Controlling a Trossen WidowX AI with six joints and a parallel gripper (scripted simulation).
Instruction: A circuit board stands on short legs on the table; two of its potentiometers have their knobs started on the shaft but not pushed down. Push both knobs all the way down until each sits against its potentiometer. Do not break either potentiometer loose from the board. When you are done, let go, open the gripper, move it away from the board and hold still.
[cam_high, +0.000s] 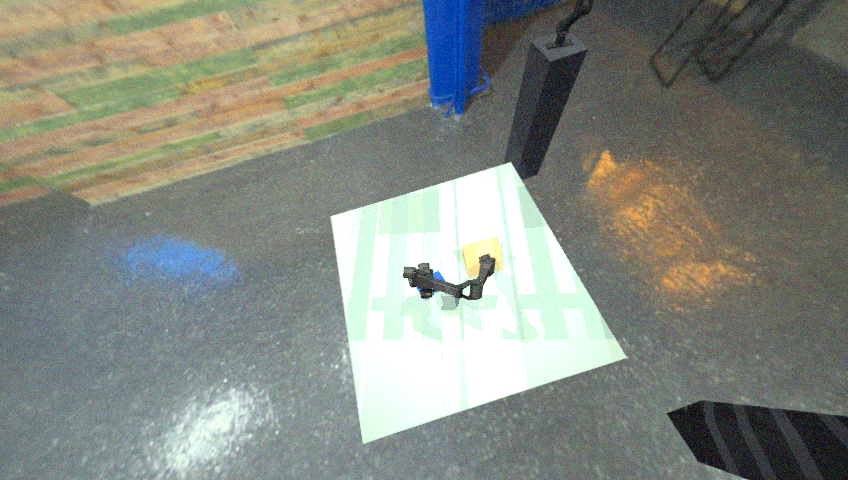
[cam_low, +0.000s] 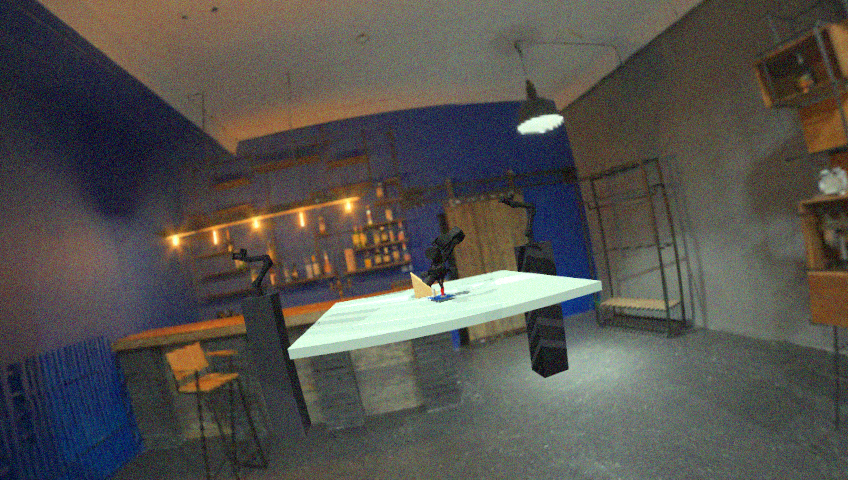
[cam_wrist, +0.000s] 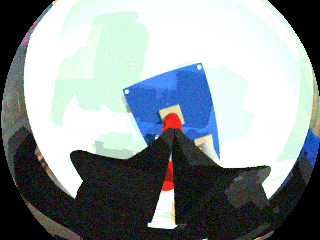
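My gripper tip is 20 mm above the potentiometer.
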